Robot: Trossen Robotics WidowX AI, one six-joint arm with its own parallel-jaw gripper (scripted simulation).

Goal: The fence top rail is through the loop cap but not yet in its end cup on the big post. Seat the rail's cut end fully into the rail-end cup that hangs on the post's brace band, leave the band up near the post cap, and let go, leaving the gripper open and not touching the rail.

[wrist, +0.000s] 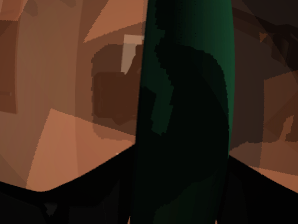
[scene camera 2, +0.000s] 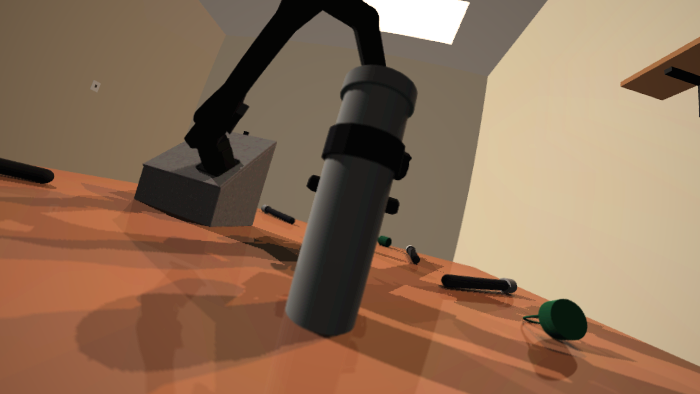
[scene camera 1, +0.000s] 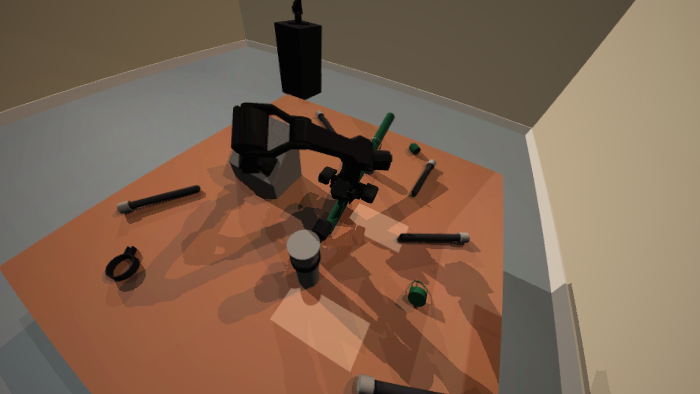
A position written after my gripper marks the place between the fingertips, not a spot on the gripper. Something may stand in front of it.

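Note:
Scene camera 1: my gripper (scene camera 1: pixel 344 201), a big post (scene camera 1: pixel 303 246). Wrist view: a green top rail (wrist: pixel 185 110), my gripper (wrist: pixel 175 154). Green loop cap out of frame in the wrist view. Scene camera 2: the cap (scene camera 2: pixel 561 319), the big post (scene camera 2: pixel 343 228). Green top rail hidden in scene camera 2 by the post.

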